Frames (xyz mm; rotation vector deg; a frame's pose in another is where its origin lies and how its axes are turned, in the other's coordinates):
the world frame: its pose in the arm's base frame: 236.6 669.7 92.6 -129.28 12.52 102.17
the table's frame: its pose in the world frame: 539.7 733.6 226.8 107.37 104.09 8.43
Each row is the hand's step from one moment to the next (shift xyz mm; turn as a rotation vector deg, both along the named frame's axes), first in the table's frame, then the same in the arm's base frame.
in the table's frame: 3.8 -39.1 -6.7 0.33 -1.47 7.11
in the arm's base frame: 1.4 -9.1 38.8 7.26 -0.21 -0.02
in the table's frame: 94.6 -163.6 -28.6 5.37 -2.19 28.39
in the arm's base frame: 6.4 -116.0 151.8 28.33 -4.39 -4.19
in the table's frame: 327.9 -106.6 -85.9 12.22 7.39 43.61
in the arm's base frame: -57.5 -342.2 76.4 41.42 -9.30 -17.41
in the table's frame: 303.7 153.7 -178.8 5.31 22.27 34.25
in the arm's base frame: -201.2 -288.8 -154.8 29.16 -0.94 -29.09
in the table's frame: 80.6 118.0 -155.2 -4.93 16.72 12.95
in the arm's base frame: -174.4 -71.3 -94.8 9.24 7.58 -18.13
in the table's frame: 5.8 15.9 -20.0 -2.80 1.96 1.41
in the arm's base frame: -22.7 -4.6 -12.3 0.94 3.09 -1.81
